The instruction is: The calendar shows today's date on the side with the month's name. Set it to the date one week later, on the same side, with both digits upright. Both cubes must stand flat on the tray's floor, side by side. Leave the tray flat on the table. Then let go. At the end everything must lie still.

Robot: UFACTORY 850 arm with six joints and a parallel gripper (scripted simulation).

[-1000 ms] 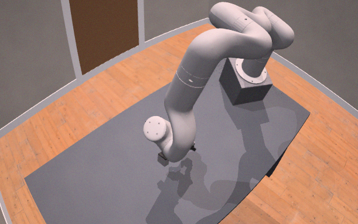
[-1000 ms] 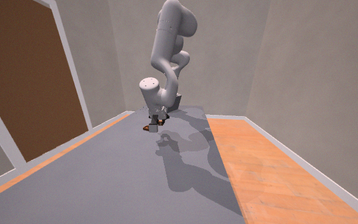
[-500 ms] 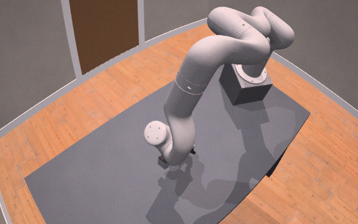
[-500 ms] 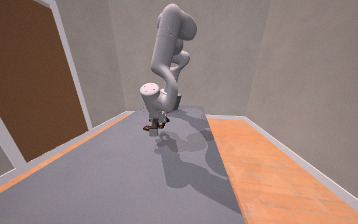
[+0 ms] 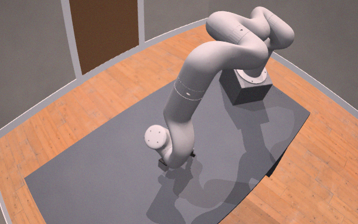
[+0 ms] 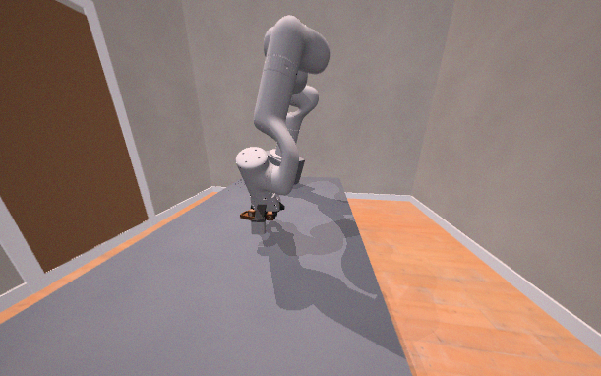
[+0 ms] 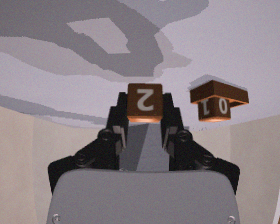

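My hand is 110 mm to the left of the brown wooden calendar tray, 40 mm above it and 30 mm past it. From my hand the other things lie so: number cube 20 mm below, 10 mm behind.
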